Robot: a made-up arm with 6 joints.
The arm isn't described. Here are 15 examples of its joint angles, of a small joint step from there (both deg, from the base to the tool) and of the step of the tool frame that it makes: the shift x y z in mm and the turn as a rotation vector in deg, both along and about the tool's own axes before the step.
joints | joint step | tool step
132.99 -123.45 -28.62 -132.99 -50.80 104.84 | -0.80 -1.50 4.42 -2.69 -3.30 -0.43 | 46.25 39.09 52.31 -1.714 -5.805 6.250
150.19 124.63 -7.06 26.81 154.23 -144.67 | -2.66 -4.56 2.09 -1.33 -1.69 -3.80 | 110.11 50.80 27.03 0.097 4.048 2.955
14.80 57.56 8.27 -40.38 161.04 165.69 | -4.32 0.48 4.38 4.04 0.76 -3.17 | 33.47 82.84 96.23 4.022 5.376 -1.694
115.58 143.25 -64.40 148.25 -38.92 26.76 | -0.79 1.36 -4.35 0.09 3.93 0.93 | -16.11 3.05 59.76 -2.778 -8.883 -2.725
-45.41 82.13 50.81 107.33 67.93 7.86 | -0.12 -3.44 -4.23 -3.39 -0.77 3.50 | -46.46 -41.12 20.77 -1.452 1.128 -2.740
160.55 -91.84 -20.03 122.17 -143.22 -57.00 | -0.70 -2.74 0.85 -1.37 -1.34 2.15 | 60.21 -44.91 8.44 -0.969 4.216 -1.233
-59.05 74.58 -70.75 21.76 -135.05 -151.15 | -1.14 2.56 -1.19 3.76 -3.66 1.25 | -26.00 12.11 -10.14 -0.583 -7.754 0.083
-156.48 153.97 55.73 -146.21 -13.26 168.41 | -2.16 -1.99 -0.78 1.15 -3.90 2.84 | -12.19 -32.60 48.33 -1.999 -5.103 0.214
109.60 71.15 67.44 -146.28 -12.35 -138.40 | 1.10 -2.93 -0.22 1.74 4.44 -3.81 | -2.65 -76.28 53.77 1.941 1.417 0.774
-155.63 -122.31 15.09 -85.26 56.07 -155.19 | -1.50 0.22 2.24 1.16 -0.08 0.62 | -16.06 -39.56 12.24 -0.070 0.346 -3.117
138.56 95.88 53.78 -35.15 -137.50 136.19 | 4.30 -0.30 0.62 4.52 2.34 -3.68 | 12.20 -104.39 63.58 6.801 6.253 4.206
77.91 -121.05 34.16 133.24 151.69 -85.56 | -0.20 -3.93 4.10 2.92 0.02 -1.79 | 50.45 115.44 124.87 1.647 6.885 -5.080
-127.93 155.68 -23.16 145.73 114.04 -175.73 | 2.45 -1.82 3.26 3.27 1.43 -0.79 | -17.38 24.76 -49.46 1.606 -3.929 -3.669
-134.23 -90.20 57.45 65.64 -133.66 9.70 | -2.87 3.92 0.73 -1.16 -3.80 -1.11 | -66.53 138.06 38.57 -1.302 3.438 -2.579
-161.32 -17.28 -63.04 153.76 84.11 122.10 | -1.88 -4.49 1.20 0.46 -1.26 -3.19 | -9.40 -44.07 -19.73 2.030 -2.716 6.498
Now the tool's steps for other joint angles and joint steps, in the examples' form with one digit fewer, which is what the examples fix.
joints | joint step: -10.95 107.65 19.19 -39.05 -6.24 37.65 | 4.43 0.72 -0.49 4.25 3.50 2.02
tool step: 13.7 60.2 9.9 -10.62 -1.10 -2.60
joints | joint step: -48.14 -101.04 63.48 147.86 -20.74 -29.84 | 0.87 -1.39 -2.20 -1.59 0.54 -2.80
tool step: 5.8 -2.8 -40.2 4.11 0.23 1.86
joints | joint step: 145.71 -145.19 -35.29 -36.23 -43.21 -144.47 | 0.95 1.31 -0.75 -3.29 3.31 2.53
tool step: 25.6 11.8 17.8 1.60 2.49 -0.20
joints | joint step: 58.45 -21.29 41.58 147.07 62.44 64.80 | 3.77 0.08 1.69 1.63 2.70 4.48
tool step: -30.8 0.7 -8.6 -5.74 1.50 -3.05
